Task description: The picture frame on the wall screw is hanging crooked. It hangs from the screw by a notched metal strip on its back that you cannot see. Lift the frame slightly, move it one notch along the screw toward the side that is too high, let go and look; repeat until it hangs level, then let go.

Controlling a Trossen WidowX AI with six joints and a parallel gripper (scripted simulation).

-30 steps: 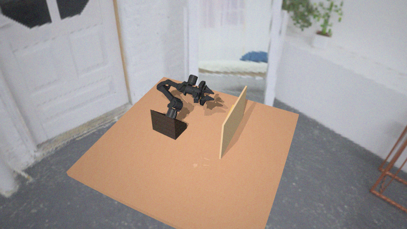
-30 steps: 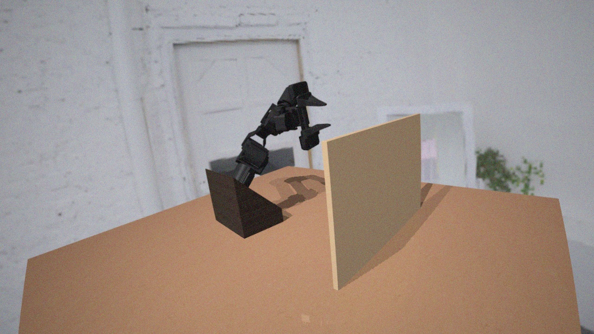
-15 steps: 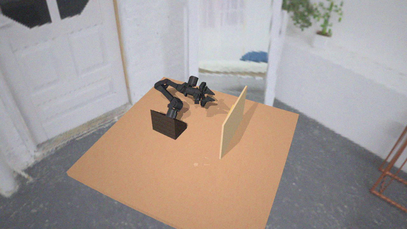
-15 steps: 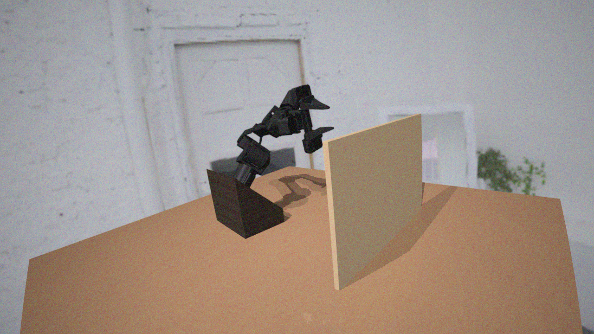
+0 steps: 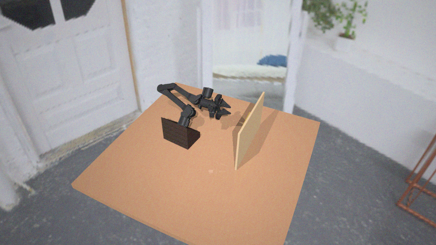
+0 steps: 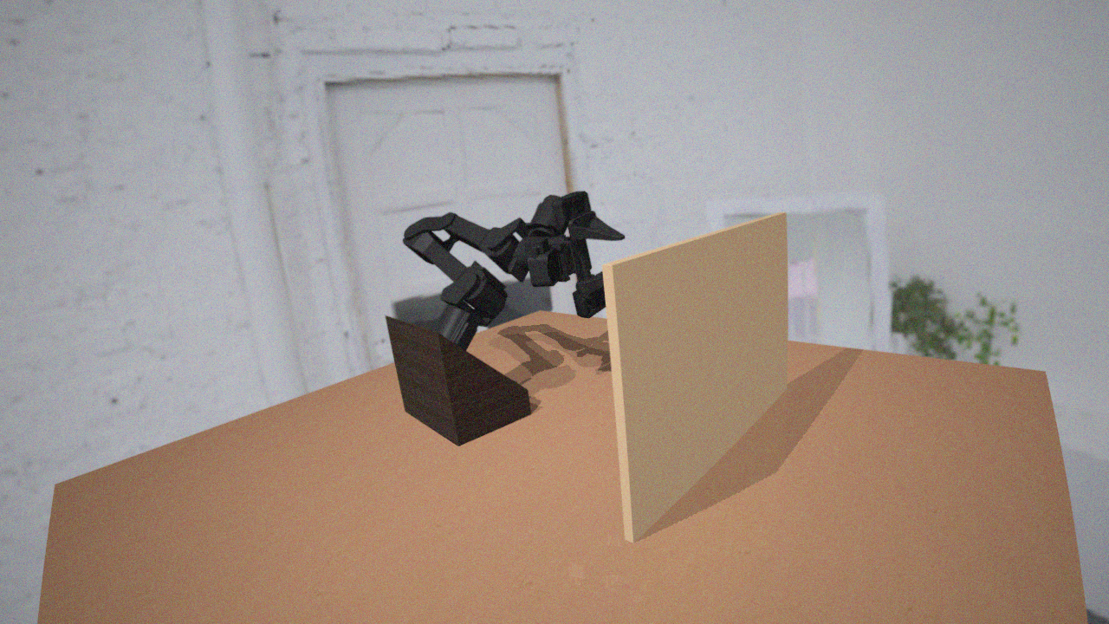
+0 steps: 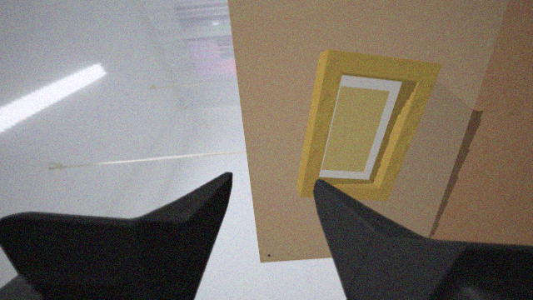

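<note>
The picture frame lies 12 cm ahead of my gripper tip and 11 cm below it. Round my gripper tip: tan wall panel 13 cm ahead, 12 cm below, 1 cm to the left.
</note>
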